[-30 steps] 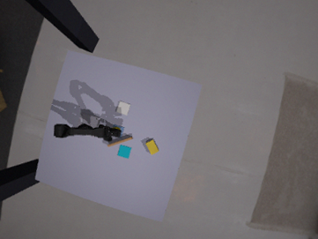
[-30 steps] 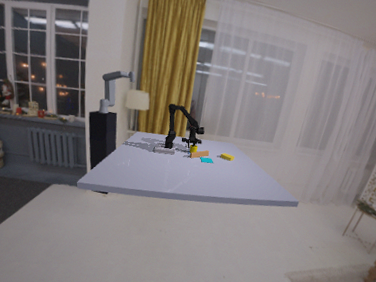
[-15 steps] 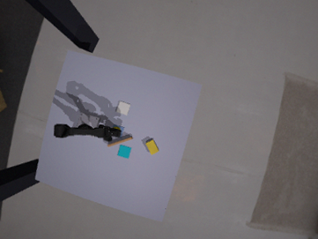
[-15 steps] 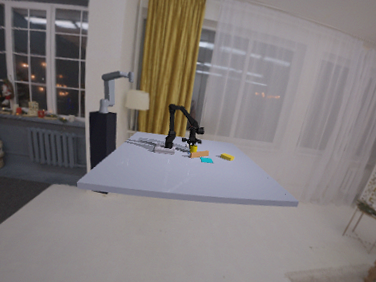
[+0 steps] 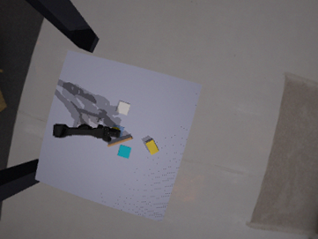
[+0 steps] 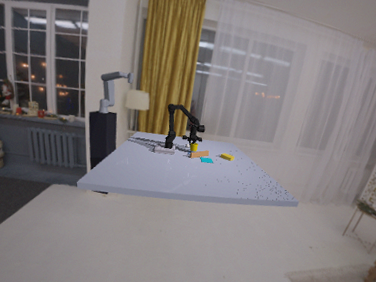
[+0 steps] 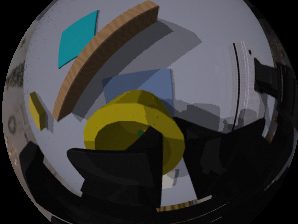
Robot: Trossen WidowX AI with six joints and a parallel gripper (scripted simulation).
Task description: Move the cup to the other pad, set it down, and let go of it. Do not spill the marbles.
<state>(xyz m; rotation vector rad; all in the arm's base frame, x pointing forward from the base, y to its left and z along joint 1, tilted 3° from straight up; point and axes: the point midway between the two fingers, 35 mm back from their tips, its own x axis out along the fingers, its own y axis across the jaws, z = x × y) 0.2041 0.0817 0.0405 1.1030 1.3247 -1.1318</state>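
The cyan pad lies 16 cm ahead of my gripper tip, 14 cm to the right of it and 6 cm below it. Also, from my gripper tip: thin wooden bar 9 cm ahead, 7 cm to the right, 4 cm below; yellow cup 2 cm ahead; white square 21 cm to the left, 5 cm below.
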